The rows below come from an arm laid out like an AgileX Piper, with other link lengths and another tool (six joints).
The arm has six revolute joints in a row. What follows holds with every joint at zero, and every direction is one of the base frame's.
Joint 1 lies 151.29 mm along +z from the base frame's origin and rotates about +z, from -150 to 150 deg.
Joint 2 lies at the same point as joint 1 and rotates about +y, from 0 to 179.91 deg.
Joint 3 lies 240.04 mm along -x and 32.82 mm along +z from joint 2 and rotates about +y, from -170 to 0 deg.
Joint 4 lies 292.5 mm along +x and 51.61 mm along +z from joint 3 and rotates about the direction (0.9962, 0, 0.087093), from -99.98 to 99.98 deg.
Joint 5 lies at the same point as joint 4 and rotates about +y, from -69.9 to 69.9 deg.
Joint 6 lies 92.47 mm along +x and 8.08 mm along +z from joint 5 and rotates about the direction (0.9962, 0, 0.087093), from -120 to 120 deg.
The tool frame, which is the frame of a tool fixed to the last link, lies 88.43 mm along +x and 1 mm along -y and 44.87 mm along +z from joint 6; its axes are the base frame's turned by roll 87.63, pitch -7.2 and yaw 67.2 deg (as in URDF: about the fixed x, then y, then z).
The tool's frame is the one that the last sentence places.
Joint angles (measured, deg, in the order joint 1, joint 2, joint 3, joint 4, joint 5, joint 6), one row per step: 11.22, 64.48, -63.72, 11.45, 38.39, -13.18; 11.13, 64.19, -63.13, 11.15, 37.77, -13.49; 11.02, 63.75, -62.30, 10.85, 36.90, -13.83; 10.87, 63.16, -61.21, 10.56, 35.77, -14.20; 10.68, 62.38, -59.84, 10.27, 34.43, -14.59; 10.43, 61.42, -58.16, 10.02, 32.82, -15.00; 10.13, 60.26, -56.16, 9.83, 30.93, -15.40; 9.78, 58.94, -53.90, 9.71, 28.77, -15.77; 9.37, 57.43, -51.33, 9.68, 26.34, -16.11; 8.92, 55.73, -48.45, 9.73, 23.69, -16.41; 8.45, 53.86, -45.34, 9.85, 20.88, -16.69; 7.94, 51.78, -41.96, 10.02, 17.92, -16.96; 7.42, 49.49, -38.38, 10.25, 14.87, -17.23; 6.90, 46.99, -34.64, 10.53, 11.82, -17.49; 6.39, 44.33, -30.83, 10.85, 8.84, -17.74; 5.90, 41.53, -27.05, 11.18, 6.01, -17.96; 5.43, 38.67, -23.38, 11.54, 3.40, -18.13; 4.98, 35.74, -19.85, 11.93, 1.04, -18.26; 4.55, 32.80, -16.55, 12.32, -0.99, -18.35
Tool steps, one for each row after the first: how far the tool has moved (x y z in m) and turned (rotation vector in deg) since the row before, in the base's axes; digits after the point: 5 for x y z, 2 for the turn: -0.00023, -0.00127, -0.00110, -0.47, -0.44, -0.06; -0.00051, -0.00157, -0.00129, -0.46, -0.60, -0.11; -0.00079, -0.00199, -0.00162, -0.45, -0.75, -0.18; -0.00129, -0.00243, -0.00201, -0.45, -0.87, -0.24; -0.00171, -0.00295, -0.00255, -0.41, -1.00, -0.33; -0.00224, -0.00343, -0.00303, -0.33, -1.14, -0.43; -0.00267, -0.00387, -0.00334, -0.22, -1.28, -0.54; -0.00325, -0.00440, -0.00391, -0.10, -1.40, -0.66; -0.00395, -0.00481, -0.00469, 0.00, -1.47, -0.76; -0.00465, -0.00506, -0.00518, 0.08, -1.55, -0.84; -0.00550, -0.00547, -0.00585, 0.12, -1.63, -0.92; -0.00637, -0.00564, -0.00620, 0.16, -1.72, -0.98; -0.00724, -0.00571, -0.00659, 0.19, -1.76, -1.01; -0.00787, -0.00564, -0.00682, 0.21, -1.77, -1.02; -0.00832, -0.00546, -0.00666, 0.22, -1.79, -1.01; -0.00842, -0.00520, -0.00653, 0.27, -1.73, -1.00; -0.00843, -0.00492, -0.00622, 0.32, -1.69, -0.96; -0.00814, -0.00454, -0.00573, 0.35, -1.60, -0.91
